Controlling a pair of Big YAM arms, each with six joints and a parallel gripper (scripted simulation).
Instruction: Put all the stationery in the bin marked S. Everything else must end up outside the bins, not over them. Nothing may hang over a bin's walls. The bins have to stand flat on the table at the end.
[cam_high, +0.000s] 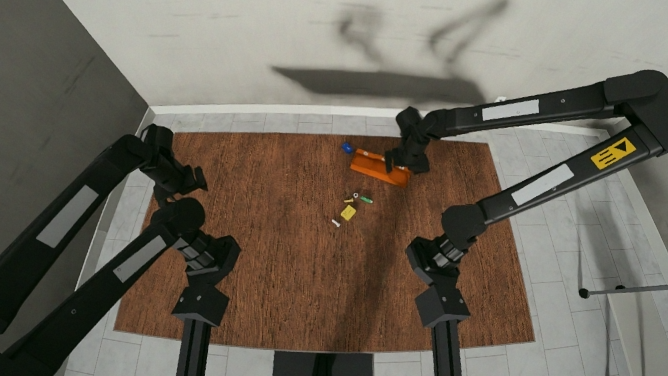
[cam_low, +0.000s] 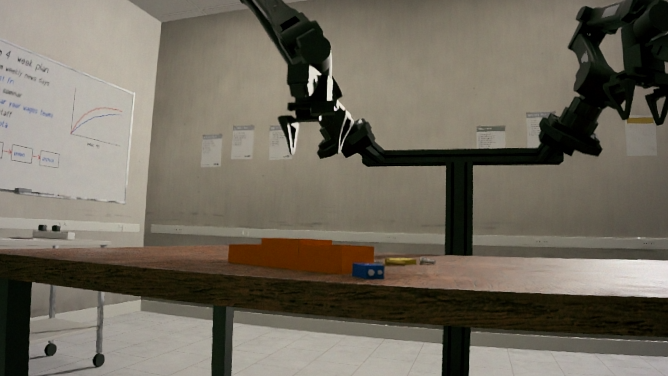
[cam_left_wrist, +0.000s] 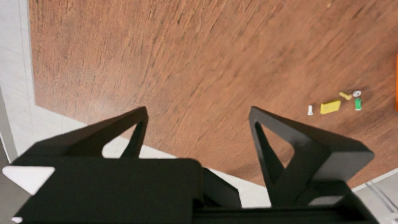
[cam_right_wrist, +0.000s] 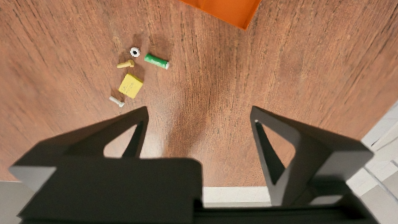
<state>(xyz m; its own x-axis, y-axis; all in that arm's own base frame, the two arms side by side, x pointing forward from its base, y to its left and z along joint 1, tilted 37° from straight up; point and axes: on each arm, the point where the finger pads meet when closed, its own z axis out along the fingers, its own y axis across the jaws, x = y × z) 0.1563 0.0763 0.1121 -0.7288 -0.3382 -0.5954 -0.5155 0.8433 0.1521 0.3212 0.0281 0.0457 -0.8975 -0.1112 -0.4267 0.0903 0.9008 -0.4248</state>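
The yellow sticky-note pad lies 70 mm behind my right hand, 160 mm to the left of it and 220 mm below it. From my right hand the other things lie so: grey nut: 130 mm to the left, 220 mm below; green cylinder: 20 mm behind, 90 mm to the left, 210 mm below; orange three-compartment bin: 130 mm ahead, 20 mm to the left, 200 mm below.
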